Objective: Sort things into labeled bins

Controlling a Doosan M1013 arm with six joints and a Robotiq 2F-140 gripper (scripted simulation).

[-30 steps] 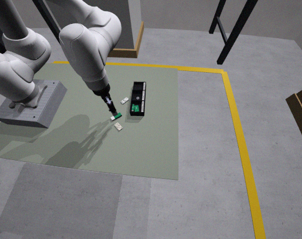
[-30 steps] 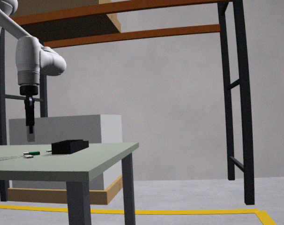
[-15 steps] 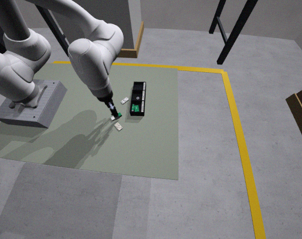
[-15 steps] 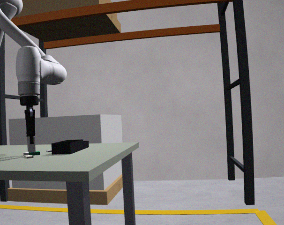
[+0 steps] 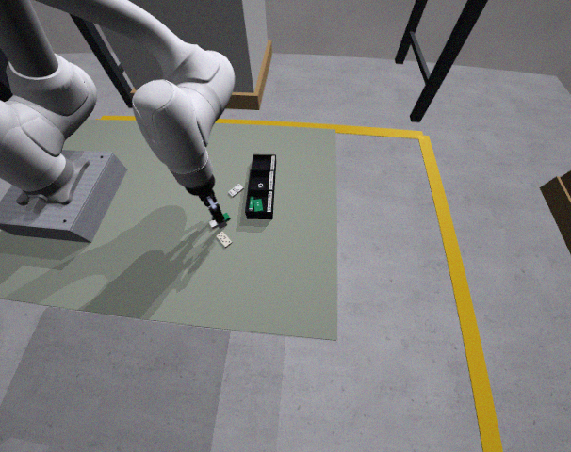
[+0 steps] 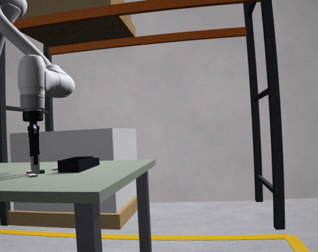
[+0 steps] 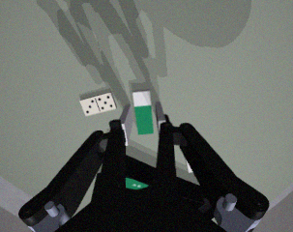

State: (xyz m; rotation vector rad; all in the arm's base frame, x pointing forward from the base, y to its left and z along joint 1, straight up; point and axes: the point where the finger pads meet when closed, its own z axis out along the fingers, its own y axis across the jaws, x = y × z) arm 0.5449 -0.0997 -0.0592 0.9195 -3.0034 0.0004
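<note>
My gripper is now 2 cm short of the white domino, 6 cm to the left of it and 3 cm above it. Round my hand: cylindrical battery (10 cm ahead, 6 cm to the left, 2 cm below); green battery (12 cm ahead, 4 cm to the left, 2 cm below); green-and-white stick (1 cm behind, 3 cm below).
</note>
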